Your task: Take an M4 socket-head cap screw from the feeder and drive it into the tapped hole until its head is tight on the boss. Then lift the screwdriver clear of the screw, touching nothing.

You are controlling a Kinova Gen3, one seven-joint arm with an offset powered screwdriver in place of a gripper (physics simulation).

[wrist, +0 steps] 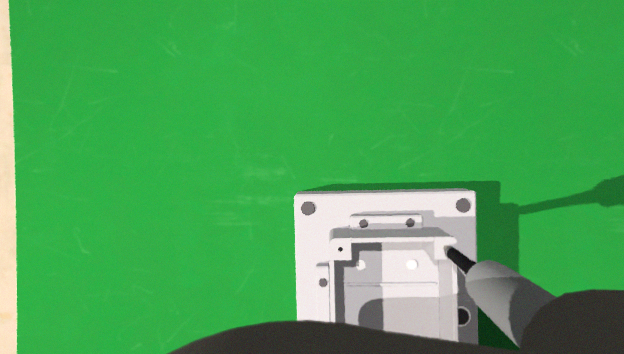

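Note:
The screwdriver (451, 252) comes in from the lower right in the wrist view, a grey cone with a black tip. Its tip is at the upper right corner boss (440, 247) of the pale housing (395, 240) and covers the spot where a hole or a screw head would show. No screw can be made out at the tip, and I cannot tell whether the tip touches the boss. The upper left corner boss (341, 256) has a small dark open hole (340, 249). The feeder does not show in this view.
The housing sits on a white fixture plate (311, 240) with grey round fasteners at its corners. A clamp bar (386, 221) lies behind the housing and a side block (322, 272) stands left of it. Dark arm parts cover the bottom edge. The green mat (150, 150) surrounds the plate.

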